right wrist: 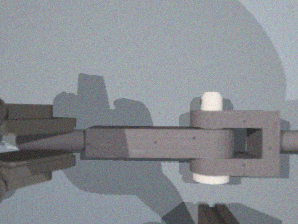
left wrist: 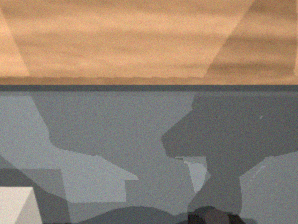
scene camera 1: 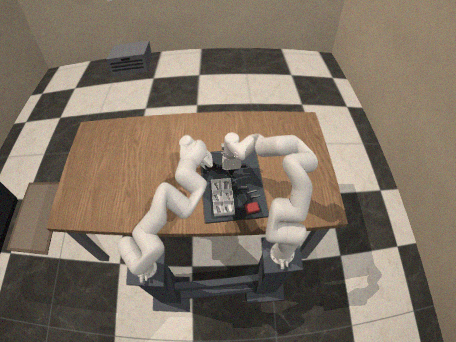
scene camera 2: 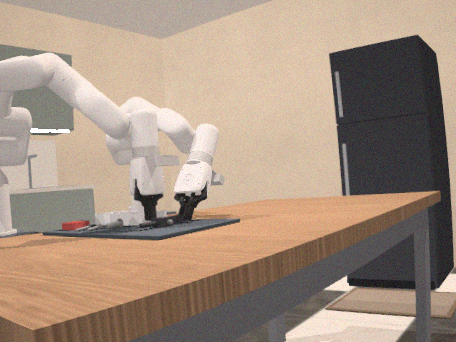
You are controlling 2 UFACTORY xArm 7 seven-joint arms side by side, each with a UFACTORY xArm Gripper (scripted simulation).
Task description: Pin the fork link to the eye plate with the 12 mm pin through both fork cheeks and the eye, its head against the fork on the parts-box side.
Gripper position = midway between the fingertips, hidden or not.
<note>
I see my left gripper [scene camera 2: 184,218], my right gripper [scene camera 2: 150,220], an eye plate [right wrist: 98,141] and a dark mat [right wrist: 104,70].
My left gripper also shows in the right wrist view [right wrist: 58,139].
</note>
